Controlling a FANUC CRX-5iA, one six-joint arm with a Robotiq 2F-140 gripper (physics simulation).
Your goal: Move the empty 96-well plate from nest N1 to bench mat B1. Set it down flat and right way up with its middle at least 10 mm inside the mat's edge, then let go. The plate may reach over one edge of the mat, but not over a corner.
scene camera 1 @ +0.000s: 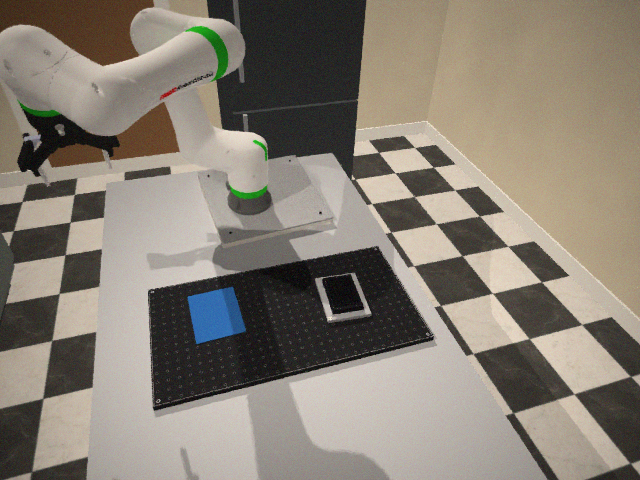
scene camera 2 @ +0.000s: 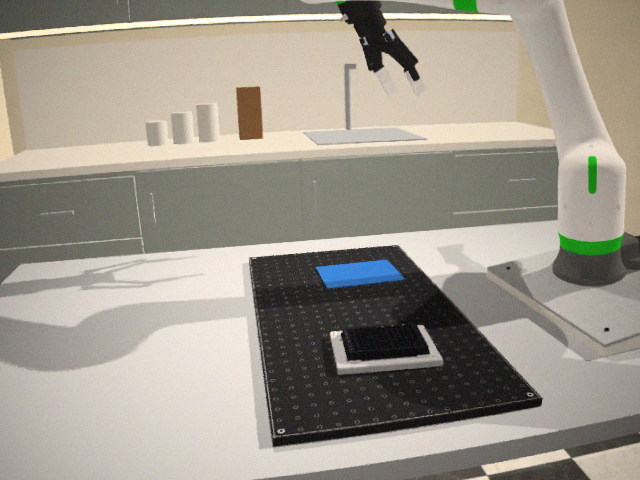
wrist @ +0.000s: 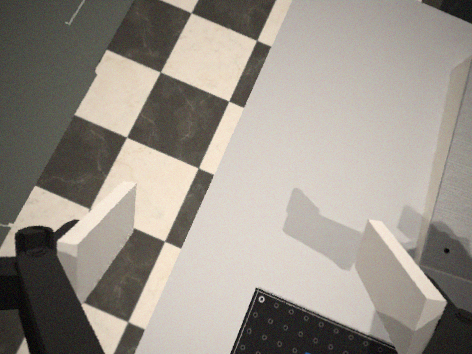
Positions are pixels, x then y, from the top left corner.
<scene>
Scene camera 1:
gripper: 78, 171
black 96-well plate: 342, 294
blue bench mat: 216, 314
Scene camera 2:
gripper: 406, 93
black 96-well plate: 402, 340
blue bench mat: 353, 274
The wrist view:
gripper: 248, 225
</scene>
